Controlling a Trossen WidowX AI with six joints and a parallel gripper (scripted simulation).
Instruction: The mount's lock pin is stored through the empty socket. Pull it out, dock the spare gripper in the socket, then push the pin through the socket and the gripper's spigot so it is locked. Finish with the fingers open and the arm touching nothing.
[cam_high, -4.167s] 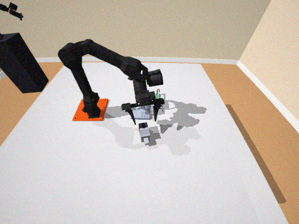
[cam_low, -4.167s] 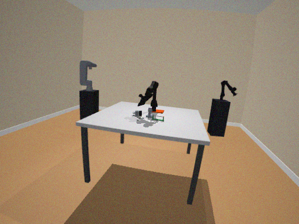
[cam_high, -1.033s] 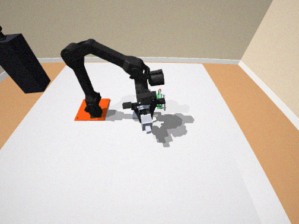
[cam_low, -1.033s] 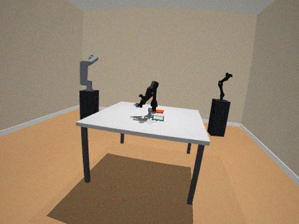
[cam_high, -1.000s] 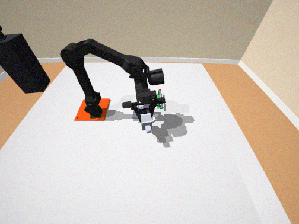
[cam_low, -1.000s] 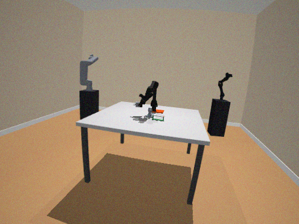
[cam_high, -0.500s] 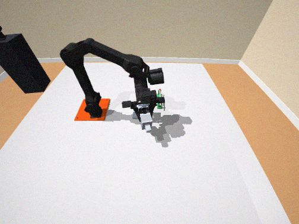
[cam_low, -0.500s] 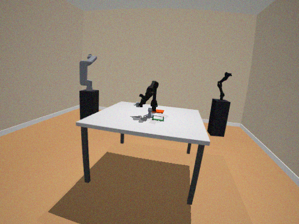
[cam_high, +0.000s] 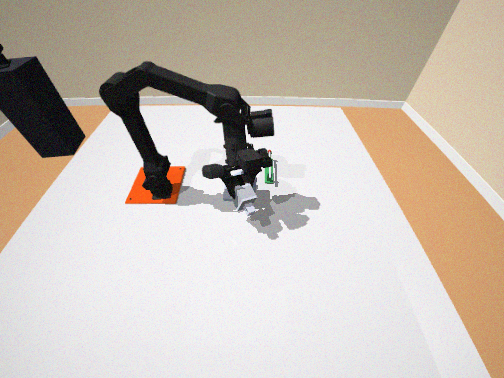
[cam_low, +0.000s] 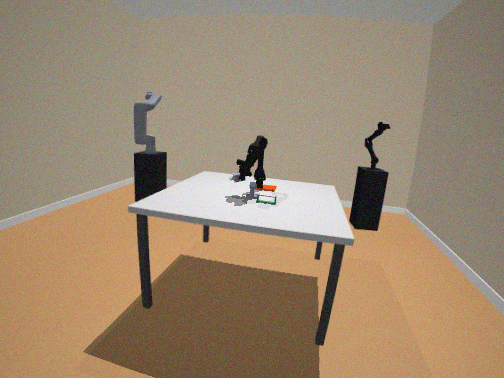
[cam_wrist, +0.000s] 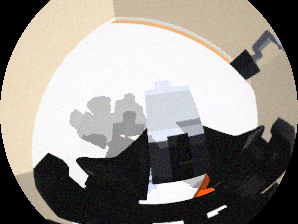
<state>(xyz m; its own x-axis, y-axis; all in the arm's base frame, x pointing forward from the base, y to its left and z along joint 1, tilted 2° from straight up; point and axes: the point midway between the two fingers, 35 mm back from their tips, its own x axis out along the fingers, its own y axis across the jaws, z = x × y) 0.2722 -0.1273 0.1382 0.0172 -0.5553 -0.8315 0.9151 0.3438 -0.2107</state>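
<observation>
My gripper tip is now 13 cm short of the green pin cradle, 22 cm to the right of it and 10 cm above it. The rest, counted from my gripper tip: grey mount (2 cm ahead, 12 cm to the left, 7 cm below); then spare gripper (1 cm to the right, 1 cm above).
</observation>
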